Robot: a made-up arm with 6 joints.
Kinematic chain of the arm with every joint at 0, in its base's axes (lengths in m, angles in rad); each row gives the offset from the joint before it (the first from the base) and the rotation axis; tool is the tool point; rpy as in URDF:
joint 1: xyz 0 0 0.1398 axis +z
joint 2: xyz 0 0 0 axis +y
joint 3: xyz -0.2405 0 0.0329 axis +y
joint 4: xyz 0.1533 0 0.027 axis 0.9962 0 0.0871
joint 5: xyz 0 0 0 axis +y
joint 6: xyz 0.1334 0 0.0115 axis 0.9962 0 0.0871
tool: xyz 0 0 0 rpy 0 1.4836 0
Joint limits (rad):
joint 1: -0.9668..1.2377
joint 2: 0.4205..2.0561
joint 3: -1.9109..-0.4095
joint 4: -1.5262..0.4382
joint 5: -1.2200..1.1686
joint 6: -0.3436..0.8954
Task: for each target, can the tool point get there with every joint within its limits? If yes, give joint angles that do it. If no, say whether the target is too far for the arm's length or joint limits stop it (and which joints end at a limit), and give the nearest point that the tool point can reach.
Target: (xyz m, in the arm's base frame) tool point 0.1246 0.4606 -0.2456
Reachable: no: too far | nearest point 0.0853 0.2725 0.0863 | short by 0.384 m
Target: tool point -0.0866 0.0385 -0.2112
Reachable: no: joint limits stop it (at a limit: joint 1, joint 2, joint 3, joint 4) | nearest point 0.0129 0.1095 0.0599 | short by 0.297 m
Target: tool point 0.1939 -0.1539 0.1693
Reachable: yes | joints -0.4329 1.7469 -0.9809 -0.7227 0.7182 -0.0336
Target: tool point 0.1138 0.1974 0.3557
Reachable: yes | joints 1.0457 1.1889 -1.0549 0.0254 0.1459 0.4205
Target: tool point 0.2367 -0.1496 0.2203
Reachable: yes | joints -0.3722 1.6957 -1.1963 -0.6533 0.7127 0.2544
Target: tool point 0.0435 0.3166 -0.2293
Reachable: no: joint limits stop it (at a limit: joint 1, joint 2) | nearest point 0.0557 0.2189 0.0614 | short by 0.307 m
